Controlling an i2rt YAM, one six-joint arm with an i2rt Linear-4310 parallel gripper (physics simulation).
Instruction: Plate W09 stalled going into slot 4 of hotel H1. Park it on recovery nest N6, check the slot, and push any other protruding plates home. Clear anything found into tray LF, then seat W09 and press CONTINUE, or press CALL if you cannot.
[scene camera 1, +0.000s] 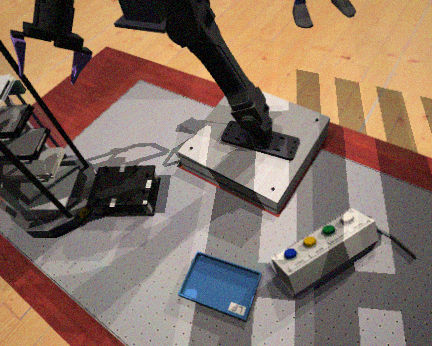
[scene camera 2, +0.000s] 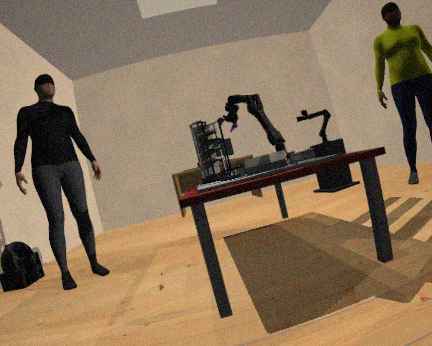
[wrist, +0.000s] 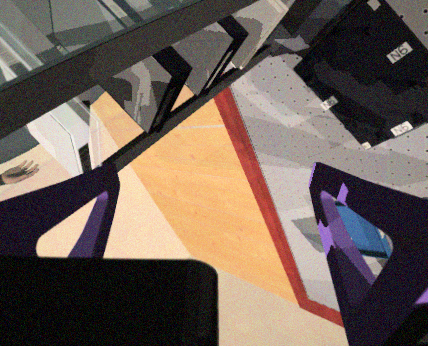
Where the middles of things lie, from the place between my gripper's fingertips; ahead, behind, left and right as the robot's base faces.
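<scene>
Taking the clear plate (wrist: 71, 133) as my reference, I see that my gripper is 90 mm to the left of it, 100 mm short of it and 20 mm below it. The blue tray labelled LF (scene camera 1: 223, 286) is 420 mm to the left of my hand, 160 mm ahead of it and 340 mm below it. Also counting from my hand, the plate rack (scene camera 1: 45, 208) is 110 mm ahead, 110 mm to the right and 110 mm below.
</scene>
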